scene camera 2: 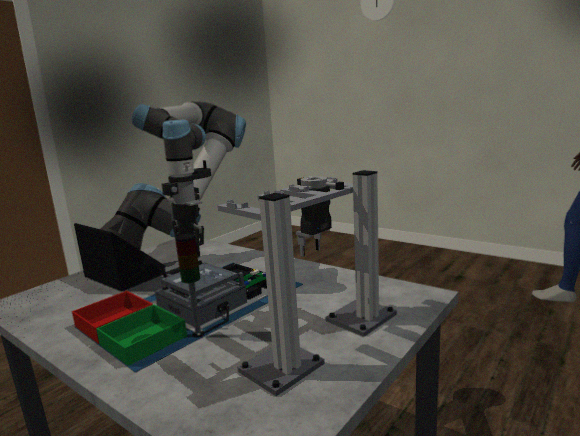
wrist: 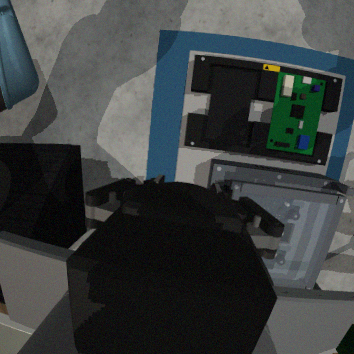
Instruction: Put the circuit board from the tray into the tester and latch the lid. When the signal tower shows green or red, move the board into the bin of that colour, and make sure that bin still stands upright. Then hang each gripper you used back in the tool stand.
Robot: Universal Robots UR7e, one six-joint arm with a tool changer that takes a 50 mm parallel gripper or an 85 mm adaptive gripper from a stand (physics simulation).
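Where they show: arm's base at its link origin: [scene camera 2: 117,244].
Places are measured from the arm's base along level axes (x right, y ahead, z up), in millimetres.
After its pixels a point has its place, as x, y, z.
Note:
The green circuit board [scene camera 2: 256,280] @[-203, 494, -79] [wrist: 297,112] @[-202, 472, -76] lies at the right side of the black tray [wrist: 232,100] @[-202, 379, -90]. The grey tester [scene camera 2: 182,306] @[57, 505, -57] stands beside the tray, its clear lid [wrist: 310,225] @[-60, 501, -12] lying over it; I cannot tell whether it is latched. My adaptive gripper [scene camera 2: 187,220] [wrist: 185,202] is above the tester's side, apart from the board. Its finger linkages are spread wide, so it looks open; the fingertips are hidden. The signal tower [scene camera 2: 188,262] @[78, 603, 93] shows dark red, amber and green segments, none clearly lit. The red bin [scene camera 2: 85,326] @[257, 359, -80] and green bin [scene camera 2: 145,345] @[199, 572, -78] stand upright.
The tool stand [scene camera 2: 280,285] @[48, 879, 99] has two tall posts at the front and right. A parallel gripper [scene camera 2: 316,220] hangs from its crossbar. A black wedge-shaped box [scene camera 2: 112,255] @[77, 142, 11] [wrist: 40,195] @[-29, 133, -12] stands near the arm's base. Part of a person shows at the far right.

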